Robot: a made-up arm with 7 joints. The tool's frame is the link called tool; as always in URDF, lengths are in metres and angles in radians. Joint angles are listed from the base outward. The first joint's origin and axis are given. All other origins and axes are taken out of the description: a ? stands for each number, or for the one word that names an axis. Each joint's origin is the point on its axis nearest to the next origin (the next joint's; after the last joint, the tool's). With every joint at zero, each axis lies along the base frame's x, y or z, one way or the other. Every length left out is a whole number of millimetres.
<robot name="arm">
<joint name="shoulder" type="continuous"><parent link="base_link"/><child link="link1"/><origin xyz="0 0 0.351"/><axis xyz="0 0 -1"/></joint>
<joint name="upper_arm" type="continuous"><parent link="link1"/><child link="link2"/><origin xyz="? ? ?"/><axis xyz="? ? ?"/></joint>
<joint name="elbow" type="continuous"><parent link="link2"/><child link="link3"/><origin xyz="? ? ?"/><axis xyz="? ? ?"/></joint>
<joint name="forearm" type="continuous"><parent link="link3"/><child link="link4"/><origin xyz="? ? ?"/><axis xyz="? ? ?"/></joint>
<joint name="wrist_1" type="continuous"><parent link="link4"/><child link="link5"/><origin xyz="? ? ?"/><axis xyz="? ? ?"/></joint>
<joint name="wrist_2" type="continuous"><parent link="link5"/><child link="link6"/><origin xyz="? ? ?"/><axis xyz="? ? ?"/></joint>
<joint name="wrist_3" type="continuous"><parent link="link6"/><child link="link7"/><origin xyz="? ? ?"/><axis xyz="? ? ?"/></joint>
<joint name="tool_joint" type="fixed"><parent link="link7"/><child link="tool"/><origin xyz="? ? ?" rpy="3.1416 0 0"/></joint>
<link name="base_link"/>
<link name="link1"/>
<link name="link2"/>
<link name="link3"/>
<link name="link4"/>
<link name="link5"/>
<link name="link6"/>
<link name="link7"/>
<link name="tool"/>
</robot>
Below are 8 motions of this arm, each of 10 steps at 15 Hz.
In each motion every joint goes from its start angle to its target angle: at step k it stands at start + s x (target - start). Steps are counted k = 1, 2, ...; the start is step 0. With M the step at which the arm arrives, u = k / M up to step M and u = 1 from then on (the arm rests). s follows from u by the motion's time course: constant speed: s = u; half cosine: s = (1 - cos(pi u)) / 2; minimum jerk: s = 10 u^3 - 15 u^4 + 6 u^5.
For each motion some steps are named. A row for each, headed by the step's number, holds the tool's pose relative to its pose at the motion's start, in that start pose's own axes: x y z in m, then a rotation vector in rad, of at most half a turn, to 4 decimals.
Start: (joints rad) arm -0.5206 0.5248 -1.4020 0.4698 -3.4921 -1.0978 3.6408
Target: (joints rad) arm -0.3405 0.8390 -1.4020 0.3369 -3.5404 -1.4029 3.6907
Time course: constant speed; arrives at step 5
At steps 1, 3, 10:
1: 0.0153 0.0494 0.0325 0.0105 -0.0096 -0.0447
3: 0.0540 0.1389 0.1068 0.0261 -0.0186 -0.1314
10: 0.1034 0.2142 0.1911 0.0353 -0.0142 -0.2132

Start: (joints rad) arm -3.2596 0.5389 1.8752 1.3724 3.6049 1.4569 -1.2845
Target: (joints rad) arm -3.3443 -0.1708 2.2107 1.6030 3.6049 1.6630 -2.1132
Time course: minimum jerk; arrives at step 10
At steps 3, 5, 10:
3: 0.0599 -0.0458 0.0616 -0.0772 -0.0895 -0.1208
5: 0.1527 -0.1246 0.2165 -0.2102 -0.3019 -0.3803
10: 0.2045 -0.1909 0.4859 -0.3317 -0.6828 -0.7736

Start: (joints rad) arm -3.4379 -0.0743 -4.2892 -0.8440 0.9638 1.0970 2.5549
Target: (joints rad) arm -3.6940 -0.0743 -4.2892 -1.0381 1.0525 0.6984 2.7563
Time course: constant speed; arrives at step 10
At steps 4, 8, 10:
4: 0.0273 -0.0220 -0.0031 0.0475 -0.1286 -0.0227
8: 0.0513 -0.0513 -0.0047 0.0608 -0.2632 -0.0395
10: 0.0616 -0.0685 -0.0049 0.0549 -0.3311 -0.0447

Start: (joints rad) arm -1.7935 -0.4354 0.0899 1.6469 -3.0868 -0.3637 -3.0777
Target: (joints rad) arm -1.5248 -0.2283 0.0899 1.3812 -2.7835 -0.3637 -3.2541
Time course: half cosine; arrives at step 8
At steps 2, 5, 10:
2: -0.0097 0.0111 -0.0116 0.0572 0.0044 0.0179
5: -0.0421 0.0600 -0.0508 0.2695 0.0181 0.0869
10: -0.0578 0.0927 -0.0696 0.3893 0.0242 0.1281

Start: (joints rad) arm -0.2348 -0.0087 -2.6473 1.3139 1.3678 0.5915 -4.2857
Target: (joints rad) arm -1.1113 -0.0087 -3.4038 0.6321 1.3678 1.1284 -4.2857
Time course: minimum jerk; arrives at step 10
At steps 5, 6, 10:
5: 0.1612 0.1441 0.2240 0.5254 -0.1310 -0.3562
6: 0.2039 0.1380 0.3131 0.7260 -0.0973 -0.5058
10: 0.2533 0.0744 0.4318 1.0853 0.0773 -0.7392

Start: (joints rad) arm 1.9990 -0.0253 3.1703 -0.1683 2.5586 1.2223 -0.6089
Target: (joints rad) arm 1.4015 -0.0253 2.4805 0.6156 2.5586 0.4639 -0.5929
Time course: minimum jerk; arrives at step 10
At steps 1, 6, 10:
1: 0.0002 -0.0039 0.0015 -0.0162 0.0023 0.0012
6: -0.0789 -0.1187 0.2617 -1.2513 0.2956 -0.3462
10: -0.1614 0.0024 0.3569 -1.6891 0.5062 -0.8100

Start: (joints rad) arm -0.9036 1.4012 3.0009 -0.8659 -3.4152 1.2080 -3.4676
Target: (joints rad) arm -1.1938 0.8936 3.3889 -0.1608 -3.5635 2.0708 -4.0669
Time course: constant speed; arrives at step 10
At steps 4, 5, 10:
4: -0.0746 0.1108 0.2014 -0.0317 -0.1338 -0.0678
5: -0.1085 0.1351 0.2496 -0.0361 -0.1687 -0.0807
10: -0.3488 0.2068 0.4532 -0.0470 -0.3605 -0.1378

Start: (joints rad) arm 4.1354 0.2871 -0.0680 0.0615 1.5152 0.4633 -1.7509
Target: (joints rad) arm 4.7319 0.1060 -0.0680 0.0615 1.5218 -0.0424 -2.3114
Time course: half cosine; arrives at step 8
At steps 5, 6, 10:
5: -0.1604 -0.0189 0.0049 -0.3143 0.1375 -0.0370
6: -0.1890 -0.0341 0.0156 -0.3895 0.1329 -0.0283
10: -0.2106 -0.0505 0.0274 -0.4538 0.1166 -0.0153

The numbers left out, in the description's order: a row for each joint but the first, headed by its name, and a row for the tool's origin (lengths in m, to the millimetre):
upper_arm: xyz 0 -0.014 0, axis 0 1 0
elbow: xyz 0 0 0.531, axis 0 0 -1
forearm: xyz 0 -0.011 0, axis 0 1 0
wrist_1: xyz 0 0 0.325, axis 0 0 -1
wrist_2: xyz 0 -0.001 0, axis 0 1 0
wrist_3: xyz 0 0 0.139, axis 0 0 -1
tool: xyz 0 0 0

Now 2 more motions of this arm.
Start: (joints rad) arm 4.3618 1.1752 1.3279 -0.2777 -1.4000 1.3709 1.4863
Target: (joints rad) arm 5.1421 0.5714 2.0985 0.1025 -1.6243 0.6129 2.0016
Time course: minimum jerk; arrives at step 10
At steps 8, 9, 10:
8: 0.4300 -0.1344 0.7569 0.6557 -1.5693 0.0638
9: 0.4190 -0.1533 0.8022 0.6551 -1.6746 0.0858
10: 0.4166 -0.1566 0.8099 0.6545 -1.6930 0.0898

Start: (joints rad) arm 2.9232 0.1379 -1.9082 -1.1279 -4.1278 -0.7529 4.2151
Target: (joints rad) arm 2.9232 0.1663 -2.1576 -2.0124 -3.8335 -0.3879 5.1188
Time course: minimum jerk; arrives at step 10
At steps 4, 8, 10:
4: -0.1104 0.0443 0.0703 0.2955 0.2074 0.4607
8: -0.2743 0.0498 0.2955 1.1265 0.3465 1.2606
10: -0.2840 0.0434 0.3195 1.2186 0.3374 1.3222

